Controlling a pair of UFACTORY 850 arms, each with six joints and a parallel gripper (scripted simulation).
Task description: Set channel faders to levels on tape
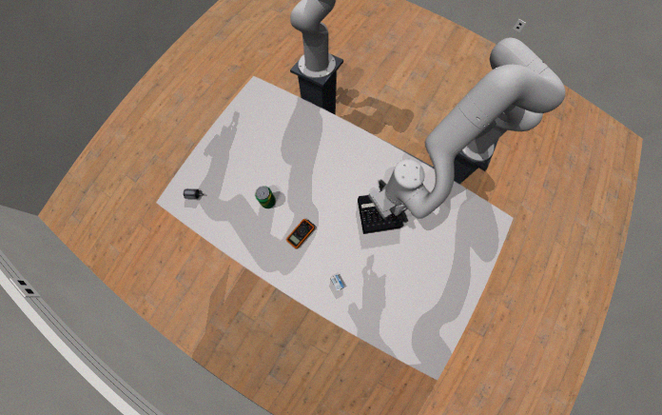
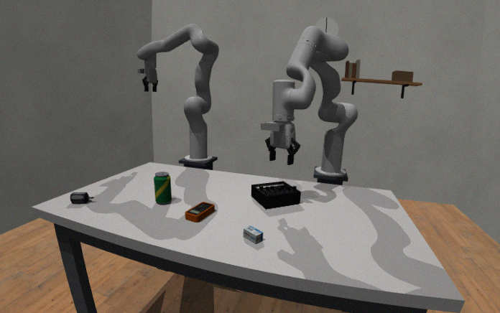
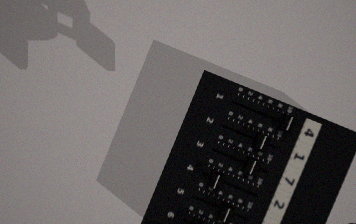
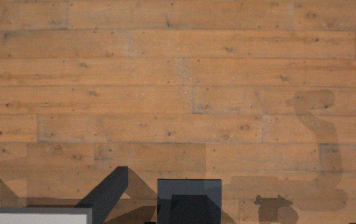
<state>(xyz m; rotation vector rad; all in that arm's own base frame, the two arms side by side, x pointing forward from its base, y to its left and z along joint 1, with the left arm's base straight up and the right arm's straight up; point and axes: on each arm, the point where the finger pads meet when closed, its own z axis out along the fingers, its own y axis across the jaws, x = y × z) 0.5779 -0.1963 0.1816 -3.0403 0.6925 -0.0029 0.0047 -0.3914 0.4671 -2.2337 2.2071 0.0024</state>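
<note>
The fader 1 lies 120 mm below my left hand, 70 mm to the right of it and 20 mm ahead of it. Round my left hand: fader 4 (120 mm below, 10 mm ahead); fader 5 (120 mm below, 20 mm behind, 10 mm to the left); fader 3 (120 mm below, 30 mm to the right, 10 mm ahead).
</note>
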